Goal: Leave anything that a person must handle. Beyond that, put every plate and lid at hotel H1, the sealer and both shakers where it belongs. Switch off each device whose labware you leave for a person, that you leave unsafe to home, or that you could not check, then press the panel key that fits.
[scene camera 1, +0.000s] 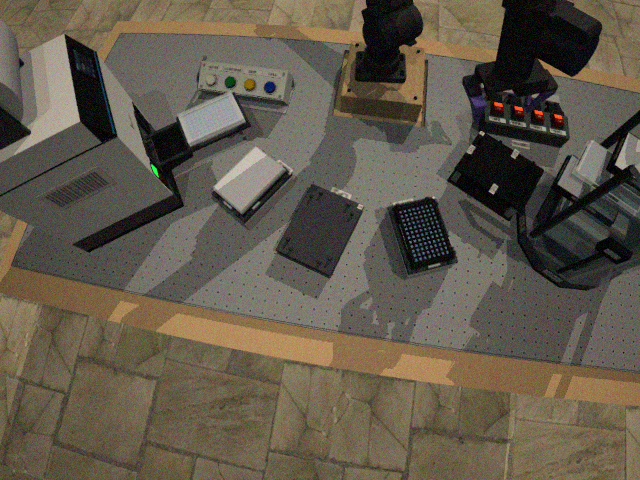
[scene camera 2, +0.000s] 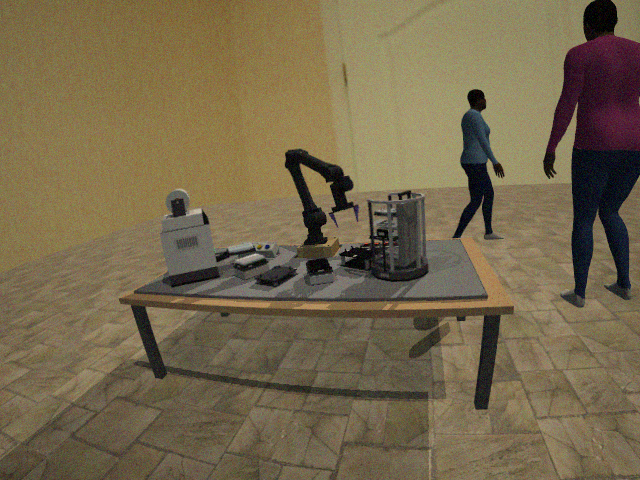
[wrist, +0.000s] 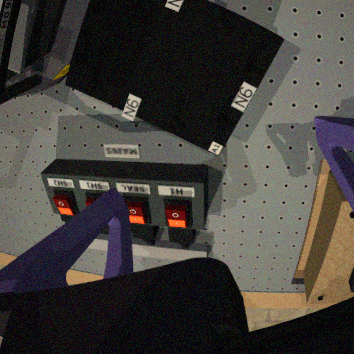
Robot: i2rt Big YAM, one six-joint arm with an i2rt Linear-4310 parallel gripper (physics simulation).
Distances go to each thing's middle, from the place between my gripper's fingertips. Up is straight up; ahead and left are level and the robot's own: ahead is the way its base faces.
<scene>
I see my gripper 19 cm short of the blue-welled plate (scene camera 1: 426,242), 12 cm to the left of it and 12 cm above it. Round my hand: plate hotel (scene camera 1: 581,245) (15 cm ahead, 23 cm to the left, 1 cm below).
</scene>
